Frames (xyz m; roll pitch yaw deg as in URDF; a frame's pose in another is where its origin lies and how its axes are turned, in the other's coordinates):
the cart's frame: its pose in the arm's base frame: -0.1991 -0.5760 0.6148 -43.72 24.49 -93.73
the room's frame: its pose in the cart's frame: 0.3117 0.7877 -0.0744 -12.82 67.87 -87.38
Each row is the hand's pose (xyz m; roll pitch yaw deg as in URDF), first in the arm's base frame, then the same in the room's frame.
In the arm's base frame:
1: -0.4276 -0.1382 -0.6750 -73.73 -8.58 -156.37
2: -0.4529 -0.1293 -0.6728 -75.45 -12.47 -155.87
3: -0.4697 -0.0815 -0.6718 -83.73 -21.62 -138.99
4: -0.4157 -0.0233 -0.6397 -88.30 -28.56 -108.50
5: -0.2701 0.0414 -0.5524 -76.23 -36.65 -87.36
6: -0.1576 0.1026 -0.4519 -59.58 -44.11 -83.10
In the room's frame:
1: 1.0109 -0.0755 -0.4017 -42.62 -46.20 13.01
2: 1.0347 -0.0857 -0.3944 -42.42 -49.75 10.55
3: 1.0596 -0.1252 -0.4141 -61.90 -65.45 29.50
4: 1.0112 -0.1868 -0.4487 -126.73 -68.90 107.47
5: 0.8608 -0.2807 -0.4881 -140.09 -59.50 148.06
6: 0.7344 -0.3824 -0.5021 -134.41 -59.09 164.00

